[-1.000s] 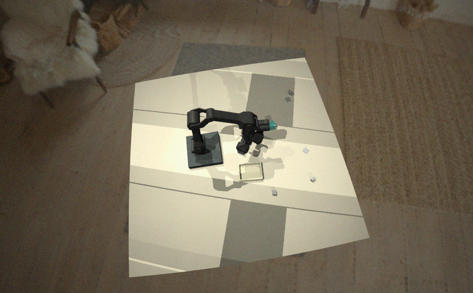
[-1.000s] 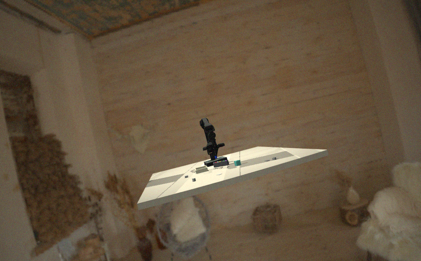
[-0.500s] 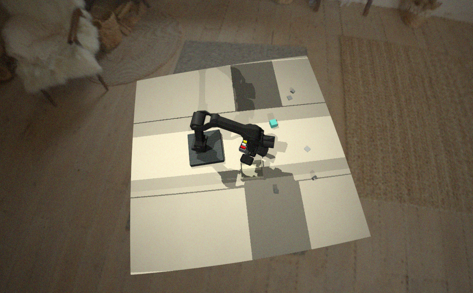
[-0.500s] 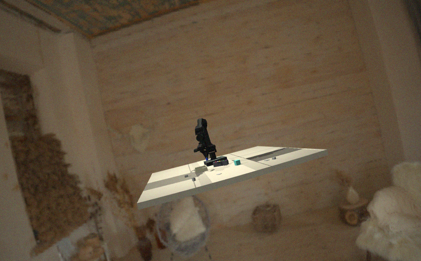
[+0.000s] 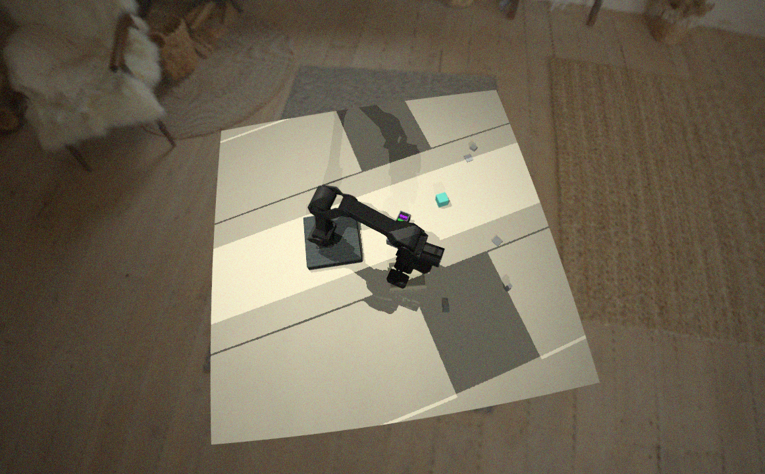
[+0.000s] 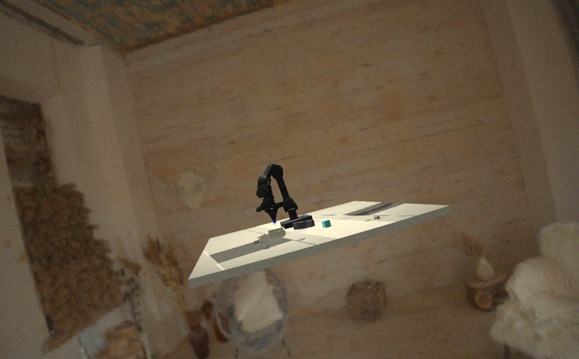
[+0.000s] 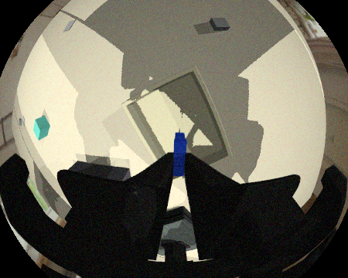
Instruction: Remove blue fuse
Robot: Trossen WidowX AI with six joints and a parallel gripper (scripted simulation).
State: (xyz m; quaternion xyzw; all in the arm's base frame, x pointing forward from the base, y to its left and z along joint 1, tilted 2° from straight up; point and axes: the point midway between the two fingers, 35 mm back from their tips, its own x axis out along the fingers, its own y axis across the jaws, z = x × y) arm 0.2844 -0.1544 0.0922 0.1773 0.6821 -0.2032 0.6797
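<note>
Now: gripper tip 1 cm above the blue fuse. Also, from my gripper tip: cream tray 9 cm below.
</note>
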